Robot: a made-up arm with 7 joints. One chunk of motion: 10 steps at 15 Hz.
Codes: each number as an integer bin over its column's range. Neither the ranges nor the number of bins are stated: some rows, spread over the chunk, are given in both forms.
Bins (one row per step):
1: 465 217 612 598 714 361 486
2: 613 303 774 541 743 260 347
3: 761 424 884 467 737 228 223
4: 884 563 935 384 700 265 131
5: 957 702 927 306 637 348 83
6: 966 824 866 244 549 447 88
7: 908 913 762 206 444 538 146
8: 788 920 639 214 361 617 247
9: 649 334 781 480 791 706 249
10: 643 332 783 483 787 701 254
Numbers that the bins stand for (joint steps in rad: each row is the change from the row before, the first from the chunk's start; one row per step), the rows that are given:
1: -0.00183 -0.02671 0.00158 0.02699 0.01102 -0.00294 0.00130
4: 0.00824 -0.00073 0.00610 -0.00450 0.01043 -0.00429 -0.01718
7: 0.00881 0.02554 0.00368 -0.03069 -0.00033 -0.00046 -0.01640
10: 0.00245 -0.01808 0.00397 0.01007 0.01409 0.00182 -0.01078
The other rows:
2: 0.00173 -0.02025 0.00385 0.01861 0.01224 -0.00436 -0.00594
3: 0.00528 -0.01117 0.00539 0.00772 0.01198 -0.00480 -0.01239
5: 0.00999 0.00970 0.00599 -0.01597 0.00778 -0.00312 -0.01968
6: 0.01021 0.01886 0.00514 -0.02510 0.00408 -0.00174 -0.01942
8: 0.00593 0.02607 0.00195 -0.02951 -0.00382 0.00065 -0.01114
9: 0.00259 -0.01792 0.00394 0.00963 0.01426 0.00189 -0.01104

